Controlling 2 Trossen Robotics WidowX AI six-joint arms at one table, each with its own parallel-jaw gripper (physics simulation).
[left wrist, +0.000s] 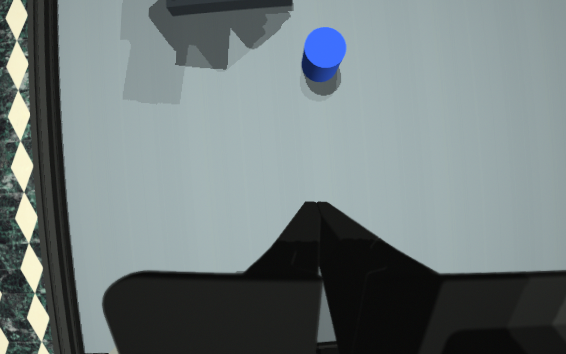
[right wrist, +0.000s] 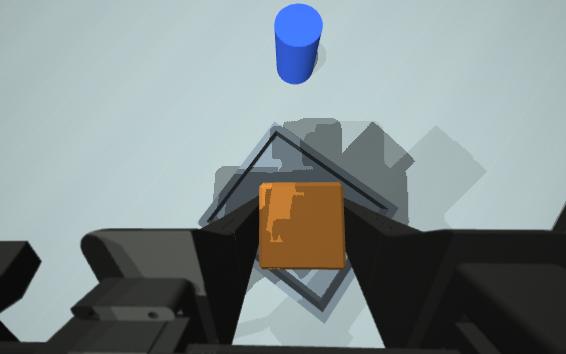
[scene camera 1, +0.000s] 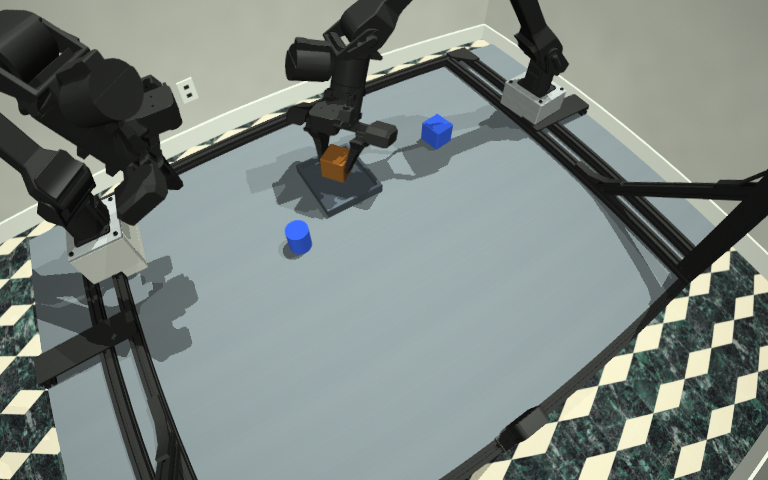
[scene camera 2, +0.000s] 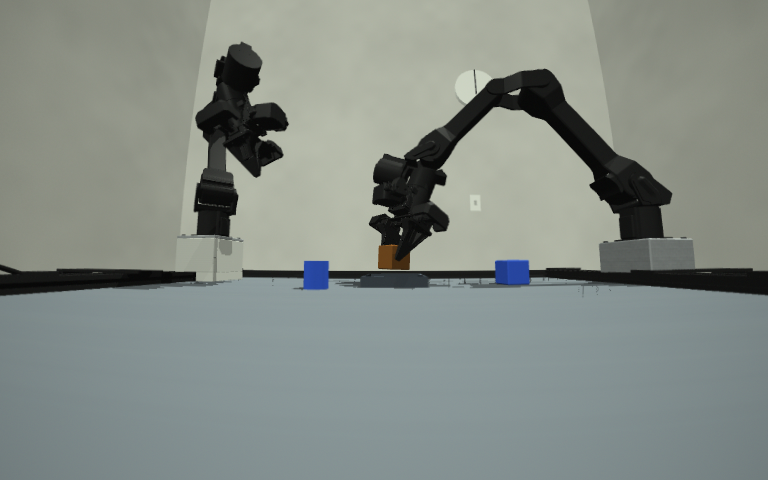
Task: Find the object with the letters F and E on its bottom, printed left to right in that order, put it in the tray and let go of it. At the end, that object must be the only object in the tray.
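Places are measured from the left arm's base along level axes (x ahead, y left, z up), in metres.
Where they show: left gripper, between the fingertips: [left wrist: 314, 212] [scene camera 1: 180, 186] [scene camera 2: 257, 176]; right gripper, between the fingertips: [right wrist: 298, 201] [scene camera 1: 334, 169] [scene camera 2: 389, 260]; left arm's base, origin of its link: [scene camera 1: 91, 226] [scene camera 2: 212, 237]; right arm's base, origin of its link: [scene camera 1: 536, 85] [scene camera 2: 642, 241].
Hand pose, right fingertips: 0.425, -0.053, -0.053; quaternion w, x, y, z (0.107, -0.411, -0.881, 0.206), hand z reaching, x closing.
Note:
Each offset is from my right fingertips to the top centre of the thing, as dx, dy, dz.
An orange cube @[+0.009, +0.007, +0.029] [scene camera 1: 334, 165] [scene camera 2: 389, 258] [right wrist: 302, 225] is held between the fingers of my right gripper [scene camera 1: 335, 163] [scene camera 2: 394, 252] [right wrist: 298, 201], which is shut on it. The cube is level, a little above the dark square tray @[+0.009, +0.010, -0.028] [scene camera 1: 355, 201] [scene camera 2: 394, 280] [left wrist: 230, 7] [right wrist: 327, 167], with a gap to the tray in scene camera 2. Its bottom face is hidden, so no letters show. No object is seen resting in the tray; part of its floor is hidden by the cube. My left gripper [scene camera 2: 256, 173] [left wrist: 314, 212] is shut and empty, raised high near its own base.
A blue cylinder @[-0.109, -0.088, -0.002] [scene camera 1: 298, 237] [scene camera 2: 316, 275] [left wrist: 325, 48] [right wrist: 298, 26] stands upright on the table, left of the tray in scene camera 2. A blue cube @[+0.232, +0.018, -0.001] [scene camera 1: 436, 131] [scene camera 2: 512, 272] stands right of the tray. Dark frame rails run along the table's edges.

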